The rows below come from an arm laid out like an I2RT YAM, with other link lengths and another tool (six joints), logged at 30 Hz.
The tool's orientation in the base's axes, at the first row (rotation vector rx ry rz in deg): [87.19 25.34 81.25]
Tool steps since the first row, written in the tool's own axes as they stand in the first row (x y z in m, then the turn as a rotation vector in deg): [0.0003 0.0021 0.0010 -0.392 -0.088 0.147]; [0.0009 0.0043 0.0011 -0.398 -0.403 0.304]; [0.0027 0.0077 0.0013 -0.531 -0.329 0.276]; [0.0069 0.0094 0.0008 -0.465 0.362 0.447]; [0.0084 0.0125 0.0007 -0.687 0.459 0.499]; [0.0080 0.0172 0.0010 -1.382 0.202 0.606]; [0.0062 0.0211 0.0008 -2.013 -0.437 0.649]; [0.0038 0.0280 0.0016 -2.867 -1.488 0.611]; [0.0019 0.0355 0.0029 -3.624 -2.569 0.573]
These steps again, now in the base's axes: [0.0003 -0.0011 0.0020 0.063 -0.329 -0.266]; [-0.0002 -0.0017 0.0042 0.311 -0.250 -0.504]; [-0.0007 -0.0019 0.0080 0.226 -0.379 -0.521]; [-0.0007 0.0008 0.0116 0.164 -0.713 0.108]; [-0.0015 0.0006 0.0150 0.121 -0.955 0.073]; [-0.0029 -0.0020 0.0187 0.128 -1.430 -0.506]; [-0.0049 -0.0051 0.0208 0.223 -1.653 -1.372]; [-0.0071 -0.0105 0.0253 0.328 -1.831 -2.710]; [-0.0089 -0.0160 0.0306 0.467 -1.918 -4.020]
